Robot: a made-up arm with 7 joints.
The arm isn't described. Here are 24 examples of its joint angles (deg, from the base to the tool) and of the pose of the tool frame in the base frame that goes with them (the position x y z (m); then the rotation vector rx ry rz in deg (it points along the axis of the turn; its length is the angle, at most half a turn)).
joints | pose
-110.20 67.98 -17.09 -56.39 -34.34 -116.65 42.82 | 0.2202 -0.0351 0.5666 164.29 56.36 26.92
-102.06 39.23 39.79 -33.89 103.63 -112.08 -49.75 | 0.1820 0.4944 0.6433 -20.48 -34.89 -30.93
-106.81 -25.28 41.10 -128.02 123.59 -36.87 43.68 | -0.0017 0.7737 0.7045 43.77 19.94 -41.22
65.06 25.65 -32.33 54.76 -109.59 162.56 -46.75 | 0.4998 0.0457 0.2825 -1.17 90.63 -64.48
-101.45 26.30 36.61 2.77 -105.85 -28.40 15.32 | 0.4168 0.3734 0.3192 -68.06 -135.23 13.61
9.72 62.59 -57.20 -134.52 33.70 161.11 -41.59 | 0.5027 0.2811 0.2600 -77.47 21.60 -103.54
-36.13 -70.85 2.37 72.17 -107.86 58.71 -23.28 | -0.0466 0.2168 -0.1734 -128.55 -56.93 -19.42
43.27 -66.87 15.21 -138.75 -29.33 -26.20 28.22 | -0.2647 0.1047 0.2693 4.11 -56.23 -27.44
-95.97 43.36 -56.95 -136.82 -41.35 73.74 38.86 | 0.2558 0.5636 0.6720 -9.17 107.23 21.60
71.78 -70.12 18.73 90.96 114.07 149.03 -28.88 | 0.0629 -0.2217 0.6185 -34.82 -28.06 -152.04
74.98 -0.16 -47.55 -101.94 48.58 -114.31 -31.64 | 0.1797 -0.3057 0.3173 119.16 56.19 19.35
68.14 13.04 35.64 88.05 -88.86 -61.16 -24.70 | 0.4042 -0.1759 0.1092 105.30 -80.85 114.72
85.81 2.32 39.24 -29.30 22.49 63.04 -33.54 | 0.0590 0.0659 0.3105 -16.19 -107.98 -20.28
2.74 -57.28 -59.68 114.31 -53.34 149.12 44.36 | -0.2223 -0.0890 -0.0165 -81.09 12.67 34.17
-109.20 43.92 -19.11 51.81 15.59 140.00 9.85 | 0.2174 0.0918 0.6817 -110.29 24.62 118.65
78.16 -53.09 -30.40 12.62 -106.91 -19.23 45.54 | 0.2428 -0.1231 0.4471 -55.35 -126.03 -68.55
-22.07 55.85 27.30 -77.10 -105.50 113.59 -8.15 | 0.0941 0.2443 0.3124 1.89 -41.42 84.04
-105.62 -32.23 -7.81 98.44 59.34 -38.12 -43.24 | 0.1343 0.5345 0.6212 26.39 7.81 129.90
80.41 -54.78 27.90 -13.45 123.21 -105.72 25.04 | -0.2557 0.0147 0.5614 112.74 -83.72 -19.05
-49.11 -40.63 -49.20 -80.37 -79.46 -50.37 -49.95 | 0.0064 0.4062 0.3434 -11.15 -1.29 -77.06
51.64 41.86 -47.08 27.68 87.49 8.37 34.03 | 0.1381 0.3565 0.1507 -72.80 33.73 -13.14
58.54 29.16 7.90 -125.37 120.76 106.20 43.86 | 0.3014 -0.2285 0.0788 -43.68 -36.49 136.27
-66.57 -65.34 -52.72 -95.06 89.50 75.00 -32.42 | -0.3069 0.2149 0.1198 67.33 -80.86 52.02
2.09 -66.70 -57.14 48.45 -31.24 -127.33 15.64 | -0.2097 -0.0705 -0.0151 51.81 -46.52 80.03
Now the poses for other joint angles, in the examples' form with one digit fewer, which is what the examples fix.
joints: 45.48 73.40 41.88 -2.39 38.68 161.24 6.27
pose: 0.102 0.238 0.256 -154.6 54.4 -10.6
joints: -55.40 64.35 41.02 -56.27 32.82 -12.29 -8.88
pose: 0.097 0.299 0.612 116.1 -41.5 -84.4
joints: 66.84 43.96 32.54 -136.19 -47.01 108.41 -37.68
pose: 0.133 0.133 0.081 -102.7 -1.8 47.7
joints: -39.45 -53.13 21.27 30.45 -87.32 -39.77 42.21
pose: 0.147 0.276 -0.109 -20.2 97.7 -137.7
